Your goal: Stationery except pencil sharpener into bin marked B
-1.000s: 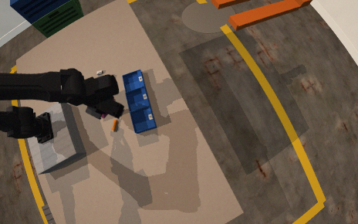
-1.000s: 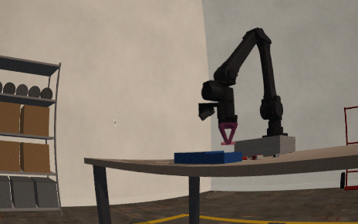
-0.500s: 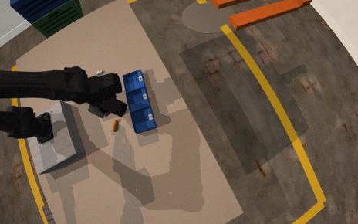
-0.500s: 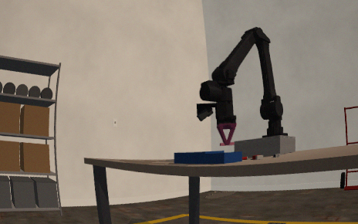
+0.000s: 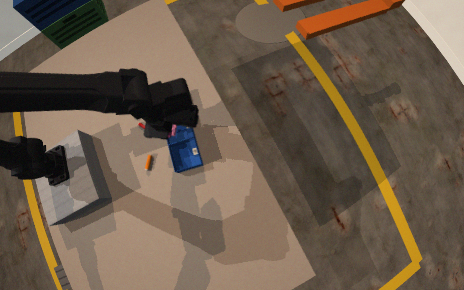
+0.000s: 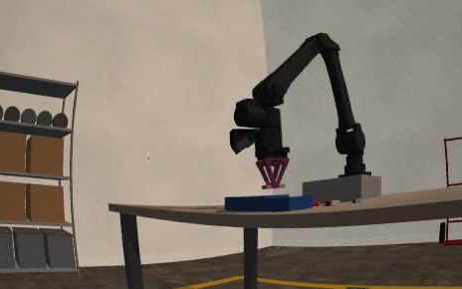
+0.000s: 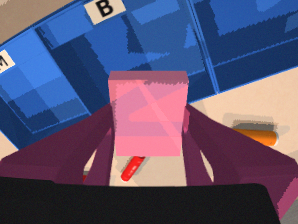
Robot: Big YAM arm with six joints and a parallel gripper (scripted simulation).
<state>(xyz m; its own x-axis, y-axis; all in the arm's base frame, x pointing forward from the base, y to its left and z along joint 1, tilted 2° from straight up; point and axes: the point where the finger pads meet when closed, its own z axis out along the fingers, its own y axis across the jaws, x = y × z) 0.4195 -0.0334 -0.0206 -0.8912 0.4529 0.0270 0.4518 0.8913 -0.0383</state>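
Now: the joined blue bins 20 mm ahead of my hand and 50 mm below it. Also, from my hand: pink eraser block (right at my hand); then orange stick (110 mm behind, 60 mm to the right, 60 mm below); then small red piece (90 mm behind, 70 mm to the left, 60 mm below).
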